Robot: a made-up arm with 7 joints. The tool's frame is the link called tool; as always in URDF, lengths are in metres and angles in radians. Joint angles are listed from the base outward.
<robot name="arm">
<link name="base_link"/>
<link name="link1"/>
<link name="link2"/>
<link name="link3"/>
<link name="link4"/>
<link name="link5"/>
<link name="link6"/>
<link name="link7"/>
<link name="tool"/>
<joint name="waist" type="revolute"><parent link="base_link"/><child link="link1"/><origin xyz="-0.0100 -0.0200 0.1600"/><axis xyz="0 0 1"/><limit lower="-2.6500" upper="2.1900"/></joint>
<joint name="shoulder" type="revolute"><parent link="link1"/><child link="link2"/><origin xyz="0.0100 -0.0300 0.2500"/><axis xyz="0 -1 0"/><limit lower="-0.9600" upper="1.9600"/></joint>
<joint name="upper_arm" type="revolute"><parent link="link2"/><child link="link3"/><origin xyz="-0.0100 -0.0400 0.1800"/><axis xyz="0 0 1"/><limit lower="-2.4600" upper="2.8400"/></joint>
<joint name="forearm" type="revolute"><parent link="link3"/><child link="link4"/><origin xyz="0.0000 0.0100 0.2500"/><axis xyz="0 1 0"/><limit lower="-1.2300" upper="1.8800"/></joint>
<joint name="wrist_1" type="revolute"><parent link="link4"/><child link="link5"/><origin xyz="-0.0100 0.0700 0.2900"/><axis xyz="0 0 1"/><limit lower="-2.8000" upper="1.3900"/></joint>
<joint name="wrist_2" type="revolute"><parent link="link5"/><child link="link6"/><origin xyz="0.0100 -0.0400 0.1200"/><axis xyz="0 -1 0"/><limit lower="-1.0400" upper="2.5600"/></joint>
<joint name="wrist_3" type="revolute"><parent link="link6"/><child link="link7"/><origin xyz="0.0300 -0.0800 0.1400"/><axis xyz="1 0 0"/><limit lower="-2.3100" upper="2.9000"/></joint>
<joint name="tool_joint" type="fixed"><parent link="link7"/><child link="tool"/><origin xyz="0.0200 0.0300 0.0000" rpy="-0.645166 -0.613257 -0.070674"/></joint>
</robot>
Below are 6 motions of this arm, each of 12 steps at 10 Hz.
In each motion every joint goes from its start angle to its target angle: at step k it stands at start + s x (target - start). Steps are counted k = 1, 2, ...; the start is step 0. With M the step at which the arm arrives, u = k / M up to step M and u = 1 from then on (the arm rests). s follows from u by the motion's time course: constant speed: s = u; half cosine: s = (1 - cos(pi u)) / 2; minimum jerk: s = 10 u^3 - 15 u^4 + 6 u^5.
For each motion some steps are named. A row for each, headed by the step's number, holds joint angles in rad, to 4 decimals.
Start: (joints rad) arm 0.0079 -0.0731 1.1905 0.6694 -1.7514 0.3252 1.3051
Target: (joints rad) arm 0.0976 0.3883 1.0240 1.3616 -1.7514 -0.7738 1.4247
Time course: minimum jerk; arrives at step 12
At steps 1, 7, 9, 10, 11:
1: 0.0084 -0.0708 1.1897 0.6729 -1.7514 0.3196 1.3057
7: 0.0665 0.2284 1.0817 1.1217 -1.7514 -0.3929 1.3832
9: 0.0883 0.3405 1.0412 1.2899 -1.7514 -0.6600 1.4123
10: 0.0944 0.3719 1.0299 1.3370 -1.7514 -0.7348 1.4205
11: 0.0971 0.3860 1.0248 1.3581 -1.7514 -0.7682 1.4241

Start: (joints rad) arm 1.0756 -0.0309 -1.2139 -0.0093 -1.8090 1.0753 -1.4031
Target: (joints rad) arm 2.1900 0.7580 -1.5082 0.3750 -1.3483 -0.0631 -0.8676
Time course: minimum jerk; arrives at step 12
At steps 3, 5, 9, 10, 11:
3: 1.1910 0.0508 -1.2444 0.0305 -1.7613 0.9575 -1.3477
5: 1.4619 0.2425 -1.3159 0.1239 -1.6493 0.6807 -1.2175
9: 2.0746 0.6763 -1.4777 0.3352 -1.3960 0.0547 -0.9230
10: 2.1504 0.7300 -1.4978 0.3614 -1.3647 -0.0227 -0.8866
11: 2.1843 0.7540 -1.5067 0.3730 -1.3506 -0.0573 -0.8703

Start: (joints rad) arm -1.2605 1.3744 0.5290 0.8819 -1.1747 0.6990 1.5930
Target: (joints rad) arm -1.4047 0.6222 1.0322 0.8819 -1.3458 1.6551 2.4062
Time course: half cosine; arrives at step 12
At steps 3, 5, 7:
3: -1.2816 1.2642 0.6027 0.8819 -1.1998 0.8390 1.7121
5: -1.3139 1.0956 0.7155 0.8819 -1.2381 1.0533 1.8944
7: -1.3513 0.9010 0.8457 0.8819 -1.2824 1.3008 2.1048

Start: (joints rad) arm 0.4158 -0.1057 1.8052 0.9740 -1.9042 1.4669 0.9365
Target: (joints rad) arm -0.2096 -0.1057 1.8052 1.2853 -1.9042 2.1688 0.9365
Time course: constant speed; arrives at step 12
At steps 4, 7, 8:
4: 0.2073 -0.1057 1.8052 1.0778 -1.9042 1.7009 0.9365
7: 0.0510 -0.1057 1.8052 1.1556 -1.9042 1.8763 0.9365
8: -0.0011 -0.1057 1.8052 1.1815 -1.9042 1.9348 0.9365

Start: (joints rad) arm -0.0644 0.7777 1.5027 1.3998 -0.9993 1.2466 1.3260
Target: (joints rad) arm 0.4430 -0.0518 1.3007 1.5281 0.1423 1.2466 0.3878
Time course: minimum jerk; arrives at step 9
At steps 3, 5, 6, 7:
3: 0.0421 0.6036 1.4603 1.4267 -0.7597 1.2466 1.1291
5: 0.2417 0.2773 1.3808 1.4772 -0.3106 1.2466 0.7600
6: 0.3365 0.1223 1.3431 1.5012 -0.0973 1.2466 0.5847
7: 0.4042 0.0116 1.3161 1.5183 0.0551 1.2466 0.4595

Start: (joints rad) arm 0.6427 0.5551 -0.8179 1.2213 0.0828 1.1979 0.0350
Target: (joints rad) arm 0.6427 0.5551 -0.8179 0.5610 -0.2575 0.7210 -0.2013
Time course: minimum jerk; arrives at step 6
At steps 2, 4, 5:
2: 0.6427 0.5551 -0.8179 1.0827 0.0114 1.0978 -0.0146
4: 0.6427 0.5551 -0.8179 0.6996 -0.1861 0.8211 -0.1517
5: 0.6427 0.5551 -0.8179 0.5844 -0.2454 0.7379 -0.1929

